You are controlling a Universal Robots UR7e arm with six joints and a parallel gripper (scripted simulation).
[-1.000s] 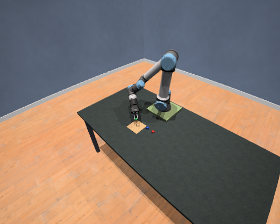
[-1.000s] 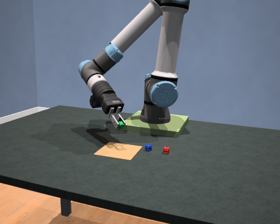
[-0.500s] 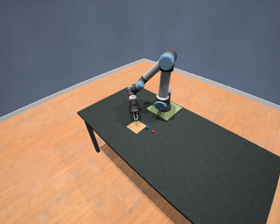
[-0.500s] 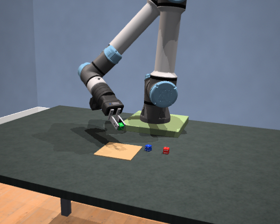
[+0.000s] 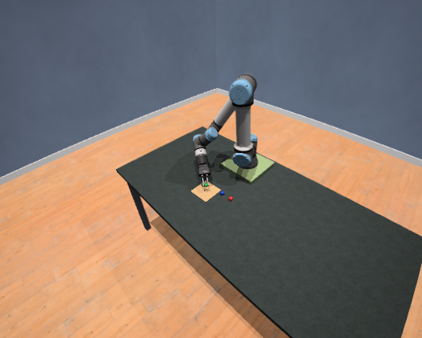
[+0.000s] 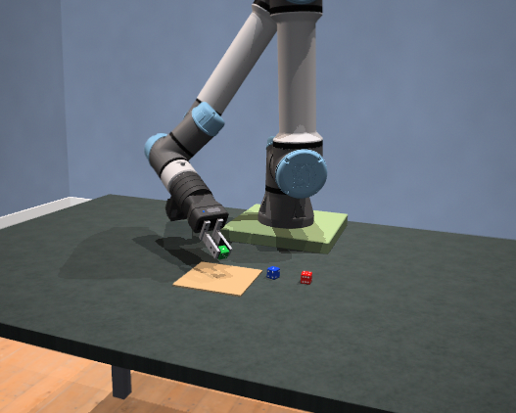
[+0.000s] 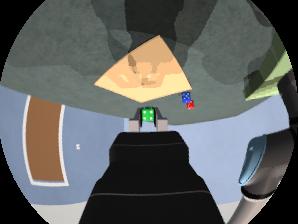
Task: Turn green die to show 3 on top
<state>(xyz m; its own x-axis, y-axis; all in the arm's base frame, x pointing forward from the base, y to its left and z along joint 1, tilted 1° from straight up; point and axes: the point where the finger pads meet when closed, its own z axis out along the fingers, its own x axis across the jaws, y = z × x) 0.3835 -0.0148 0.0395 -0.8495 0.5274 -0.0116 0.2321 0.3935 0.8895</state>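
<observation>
Now: hand 60 mm above the tan mat. Round my hand: red die (170 mm to the left, 50 mm below, 50 mm behind); then green die (10 mm to the left, 10 mm below); then blue die (100 mm to the left, 50 mm below, 50 mm behind).
</observation>
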